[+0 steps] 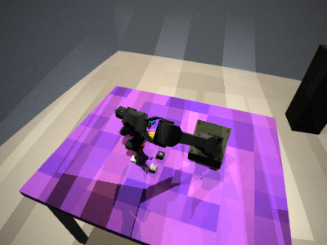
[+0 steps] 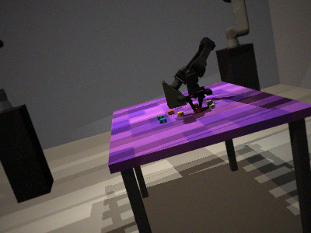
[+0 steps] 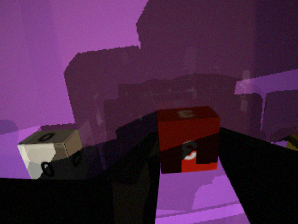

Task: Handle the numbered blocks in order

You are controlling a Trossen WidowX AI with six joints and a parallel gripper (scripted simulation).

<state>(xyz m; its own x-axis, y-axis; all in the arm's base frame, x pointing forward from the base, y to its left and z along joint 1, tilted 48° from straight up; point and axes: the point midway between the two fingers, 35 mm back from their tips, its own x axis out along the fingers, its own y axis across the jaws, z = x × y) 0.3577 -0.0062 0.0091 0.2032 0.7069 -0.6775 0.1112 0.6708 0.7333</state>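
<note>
Right now the red block is right at my gripper tip. Round my gripper tip: black block (110 mm behind, 30 mm to the left); then grey block (100 mm behind, 120 mm to the left); then yellow block (40 mm behind, 90 mm to the right).
</note>
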